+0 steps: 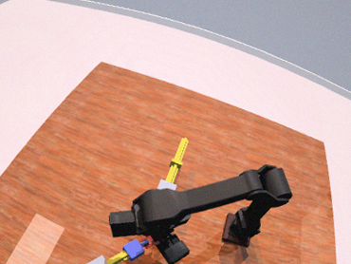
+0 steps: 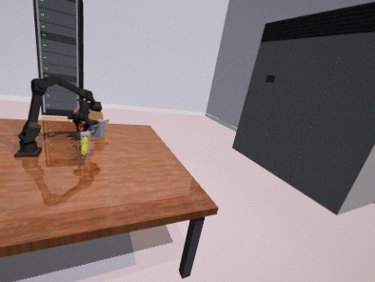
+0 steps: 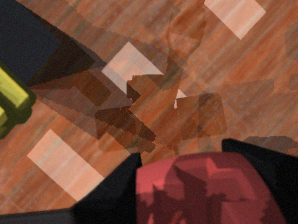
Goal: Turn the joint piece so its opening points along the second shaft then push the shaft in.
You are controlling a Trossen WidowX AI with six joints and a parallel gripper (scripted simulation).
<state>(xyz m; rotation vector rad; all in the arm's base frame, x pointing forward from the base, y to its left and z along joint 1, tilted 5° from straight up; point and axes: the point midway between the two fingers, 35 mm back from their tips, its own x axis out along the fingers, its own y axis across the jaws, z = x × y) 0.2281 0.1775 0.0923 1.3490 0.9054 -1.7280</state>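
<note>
The red square joint piece is 10 mm ahead of my gripper tip, 20 mm to the left of it and 30 mm above it.
</note>
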